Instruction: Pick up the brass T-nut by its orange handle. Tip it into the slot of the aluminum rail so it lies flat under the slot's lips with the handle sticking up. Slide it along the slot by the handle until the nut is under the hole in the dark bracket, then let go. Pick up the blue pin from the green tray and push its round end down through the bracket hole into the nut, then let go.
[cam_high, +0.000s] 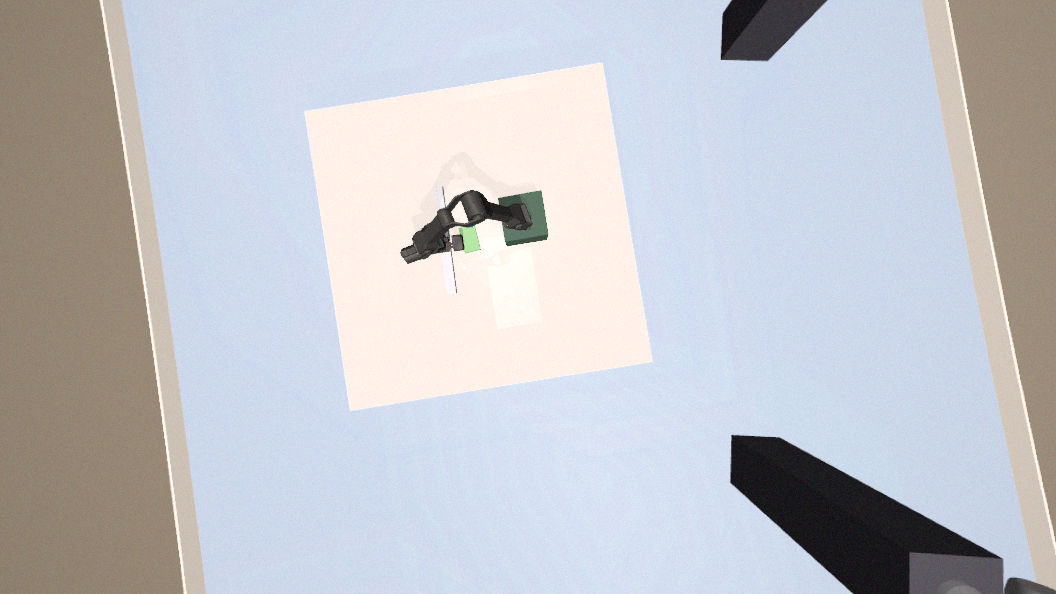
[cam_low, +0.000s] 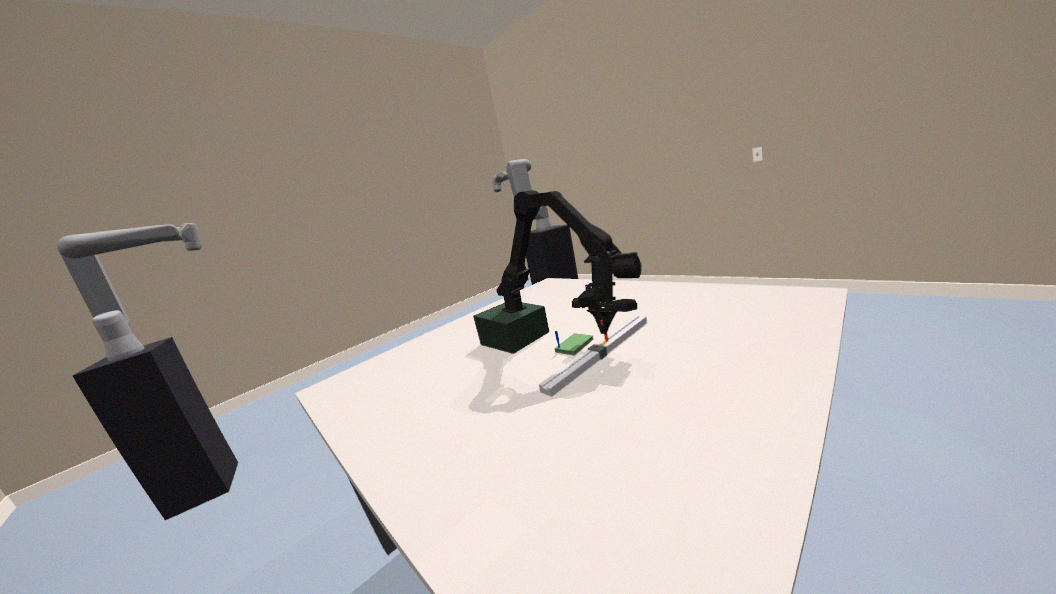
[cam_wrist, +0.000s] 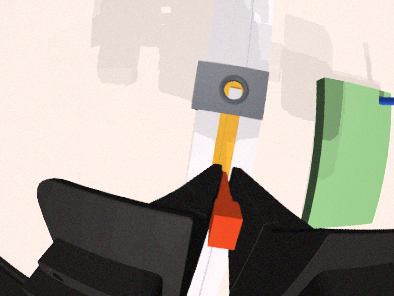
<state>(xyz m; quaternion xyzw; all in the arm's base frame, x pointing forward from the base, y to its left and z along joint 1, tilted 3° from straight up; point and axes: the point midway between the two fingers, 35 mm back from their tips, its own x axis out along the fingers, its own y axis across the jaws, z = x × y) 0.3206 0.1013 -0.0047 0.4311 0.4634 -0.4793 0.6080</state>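
The brass T-nut is 20 mm to the right of my gripper tip. Round my gripper tip: aluminum rail 40 mm to the right, 30 mm below, 10 mm ahead; then blue pin 110 mm behind, 90 mm to the right, 20 mm below; then green tray 100 mm behind, 60 mm to the right, 40 mm below.
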